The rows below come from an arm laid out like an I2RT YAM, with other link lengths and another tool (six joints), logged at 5 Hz.
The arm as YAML. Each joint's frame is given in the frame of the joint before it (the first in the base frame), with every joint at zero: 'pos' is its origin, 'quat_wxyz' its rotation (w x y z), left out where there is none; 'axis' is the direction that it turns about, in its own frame. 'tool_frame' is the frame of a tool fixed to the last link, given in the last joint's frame.
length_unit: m
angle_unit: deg
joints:
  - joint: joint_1
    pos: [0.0, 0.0, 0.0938]
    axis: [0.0, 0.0, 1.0]
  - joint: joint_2
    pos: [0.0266, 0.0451, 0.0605]
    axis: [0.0, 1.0, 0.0]
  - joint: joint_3
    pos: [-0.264, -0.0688, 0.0]
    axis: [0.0, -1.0, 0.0]
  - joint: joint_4
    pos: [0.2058, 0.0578, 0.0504]
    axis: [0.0, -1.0, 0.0]
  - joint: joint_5
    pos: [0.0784, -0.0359, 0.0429]
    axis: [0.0, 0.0, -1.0]
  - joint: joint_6
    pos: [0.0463, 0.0, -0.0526]
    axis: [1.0, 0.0, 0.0]
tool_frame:
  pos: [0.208, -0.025, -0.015]
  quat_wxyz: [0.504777, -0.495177, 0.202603, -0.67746]
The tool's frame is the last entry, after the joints.
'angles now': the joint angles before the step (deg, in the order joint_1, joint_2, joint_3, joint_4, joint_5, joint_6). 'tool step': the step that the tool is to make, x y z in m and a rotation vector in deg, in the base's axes. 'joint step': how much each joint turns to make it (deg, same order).
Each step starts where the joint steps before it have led.
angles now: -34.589, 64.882, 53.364, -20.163, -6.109, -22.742
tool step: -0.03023, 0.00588, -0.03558, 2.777, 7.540, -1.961
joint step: 0.002, 0.000, -0.001, -7.823, 2.754, -0.481
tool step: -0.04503, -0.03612, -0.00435, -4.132, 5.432, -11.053
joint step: -0.003, 0.001, 0.001, -2.253, 12.610, 2.272
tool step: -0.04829, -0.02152, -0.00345, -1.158, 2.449, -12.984
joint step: 0.001, 0.196, 0.000, -3.082, 11.061, 7.455
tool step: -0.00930, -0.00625, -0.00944, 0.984, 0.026, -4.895
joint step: 0.001, 2.404, -0.002, 0.198, 2.820, 4.393
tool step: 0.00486, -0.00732, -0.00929, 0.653, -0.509, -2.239
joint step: -0.068, 3.344, 0.000, 2.449, 0.850, 2.359
